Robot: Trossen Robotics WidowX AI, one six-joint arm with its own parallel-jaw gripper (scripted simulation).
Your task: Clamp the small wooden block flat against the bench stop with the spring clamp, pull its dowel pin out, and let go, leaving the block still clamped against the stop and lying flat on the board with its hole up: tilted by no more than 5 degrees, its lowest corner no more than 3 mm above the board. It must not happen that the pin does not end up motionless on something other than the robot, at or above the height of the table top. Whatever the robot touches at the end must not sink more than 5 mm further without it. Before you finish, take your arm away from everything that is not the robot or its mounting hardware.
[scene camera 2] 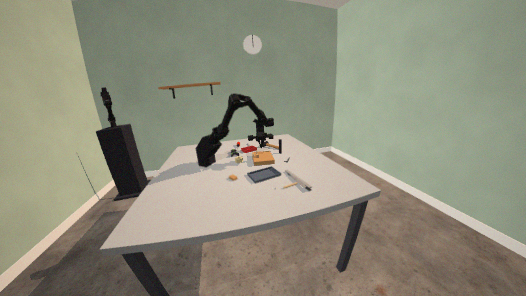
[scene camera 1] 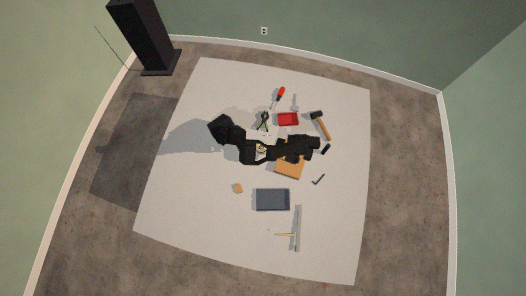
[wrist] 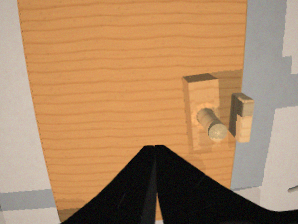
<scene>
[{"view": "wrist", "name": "gripper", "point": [154, 154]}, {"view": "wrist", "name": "wooden board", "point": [103, 86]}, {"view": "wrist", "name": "bench stop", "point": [241, 113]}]
</scene>
